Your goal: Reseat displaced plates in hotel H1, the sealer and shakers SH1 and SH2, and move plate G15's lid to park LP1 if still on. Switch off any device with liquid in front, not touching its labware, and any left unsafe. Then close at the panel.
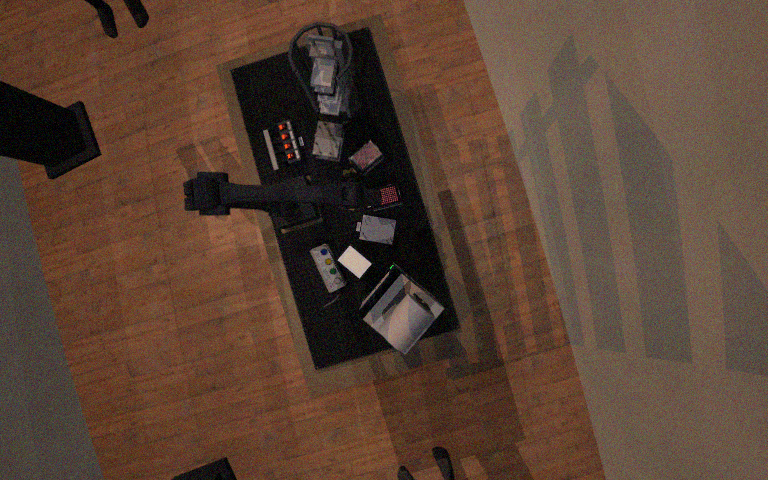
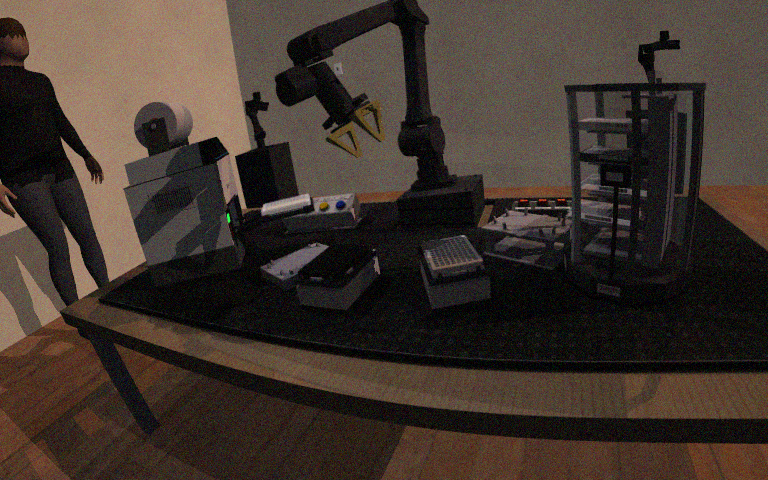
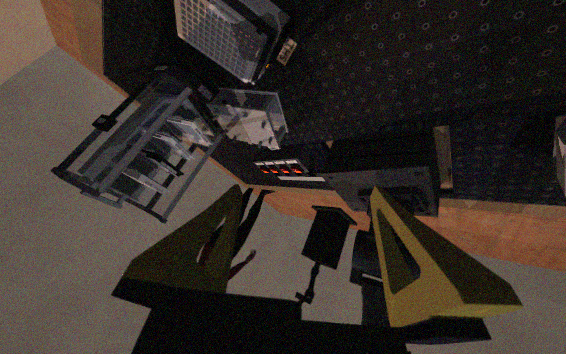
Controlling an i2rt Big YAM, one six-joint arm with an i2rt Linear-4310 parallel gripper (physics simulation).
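Places are measured from the arm's base along level axes (x ahead, y left, z up), in centimetres.
Where they show: gripper, fingertip midpoint: [image 2: 370,148] [image 3: 303,190]; arm's base, origin of the base link: [image 1: 288,207] [image 2: 435,185].
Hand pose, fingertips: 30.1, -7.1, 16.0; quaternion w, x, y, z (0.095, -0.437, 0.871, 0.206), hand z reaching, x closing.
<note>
Each offset is from my fingertips to the top centre of the thing, as dx, dy, dz. "spot": to the spot under its first point.
My gripper [image 2: 371,148] [image 3: 303,190] is open and empty, high above the bench; the arm hides most of it from above. Hotel H1 @[+10.9, +48.1, +11.3] [image 2: 573,175] [image 3: 145,140] holds several plates on its levels. Shaker SH1 [image 2: 457,288] [image 3: 272,20] carries a clear-topped plate @[+12.7, +15.0, -17.1] [image 1: 366,155] [image 2: 453,254] [image 3: 220,40]; its exact seating is unclear. SH2 @[spot: +20.9, -4.0, -20.6] [image 2: 334,294] carries a dark plate with red wells @[+13.3, -6.0, -17.1] [image 1: 389,195]. Lid park LP1 @[+3.7, -18.9, -20.5] [image 1: 377,229] [image 2: 294,264] shows its bare pale top. A white plate @[-11.4, -28.5, -12.0] [image 1: 354,262] [image 2: 286,204] lies before the sealer @[+0.3, -52.0, +21.6] [image 1: 402,314] [image 2: 181,215], whose green light shows. Plate G15 cannot be identified.
The panel @[-25.7, -26.2, -15.6] [image 1: 326,267] [image 2: 334,212] has coloured buttons. A strip of red-lit switches @[-20.1, +35.6, -18.7] [image 1: 287,141] [image 3: 280,166] lies near the arm base. A clear-walled stand [image 1: 328,140] [image 2: 526,226] is beside the hotel. A person [image 2: 39,135] stands beyond the sealer.
</note>
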